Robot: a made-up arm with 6 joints.
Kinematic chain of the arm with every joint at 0, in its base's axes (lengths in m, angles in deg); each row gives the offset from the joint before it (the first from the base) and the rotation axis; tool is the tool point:
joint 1: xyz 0 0 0.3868 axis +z
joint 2: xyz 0.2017 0 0 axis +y
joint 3: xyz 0 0 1.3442 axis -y
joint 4: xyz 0 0 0.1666 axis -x
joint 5: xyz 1.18 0 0 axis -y
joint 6: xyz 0.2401 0 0 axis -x
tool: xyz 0 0 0
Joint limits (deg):
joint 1: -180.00..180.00
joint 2: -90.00..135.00
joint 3: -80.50..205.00
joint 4: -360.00..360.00
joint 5: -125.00..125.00
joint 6: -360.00..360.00
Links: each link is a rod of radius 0.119 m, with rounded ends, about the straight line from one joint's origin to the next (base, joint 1, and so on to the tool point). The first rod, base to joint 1, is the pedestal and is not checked.
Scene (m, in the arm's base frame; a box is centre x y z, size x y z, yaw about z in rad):
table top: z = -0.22
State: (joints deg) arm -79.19 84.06 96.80 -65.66 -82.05 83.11
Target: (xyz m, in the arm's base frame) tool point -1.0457 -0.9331 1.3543
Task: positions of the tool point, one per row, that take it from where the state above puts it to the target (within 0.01 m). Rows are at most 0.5 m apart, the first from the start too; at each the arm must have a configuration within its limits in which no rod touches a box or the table.
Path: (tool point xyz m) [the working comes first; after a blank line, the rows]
Joints at the target: -147.78 96.89 188.29 -80.16 -101.50 83.11
Straight joint move there: clear.

1: 0.2672 -2.6052 1.0409
2: -0.1548 -2.4742 1.1946
3: -0.5137 -2.2444 1.3145
4: -0.7880 -1.9434 1.3939
5: -0.9660 -1.6033 1.4284
6: -1.0482 -1.2571 1.4151
7: -1.0457 -0.9331 1.3543

